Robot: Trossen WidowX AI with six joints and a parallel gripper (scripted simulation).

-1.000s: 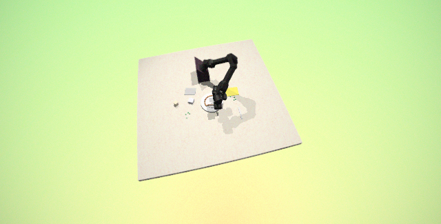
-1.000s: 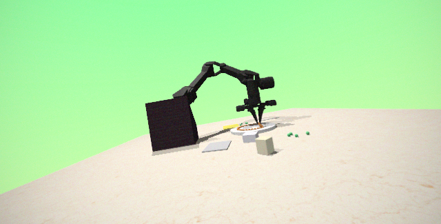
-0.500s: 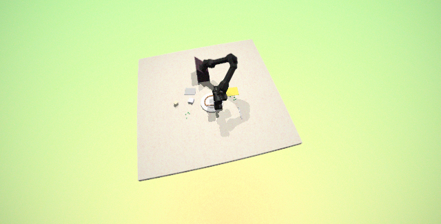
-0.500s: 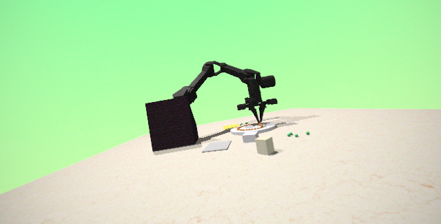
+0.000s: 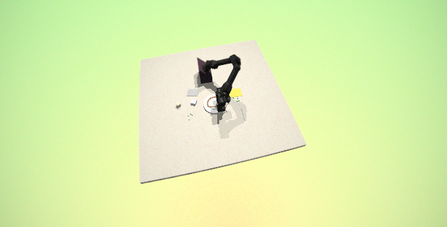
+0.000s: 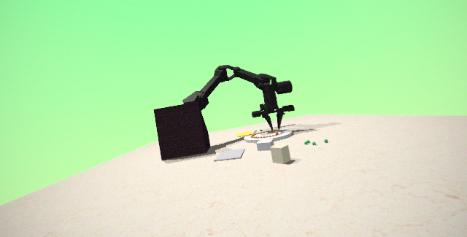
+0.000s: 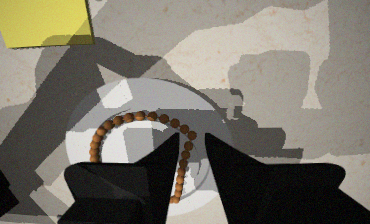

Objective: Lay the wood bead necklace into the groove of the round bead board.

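Now: the round white bead board 5 cm behind my gripper tip, 4 cm to the right of it and 1 cm below it. Also, from my gripper tip: thin white strip 10 cm ahead, 18 cm to the left, 1 cm below; then yellow card 14 cm behind, 15 cm to the left, 2 cm below; then grey flat plate 21 cm behind, 22 cm to the right, 2 cm below.
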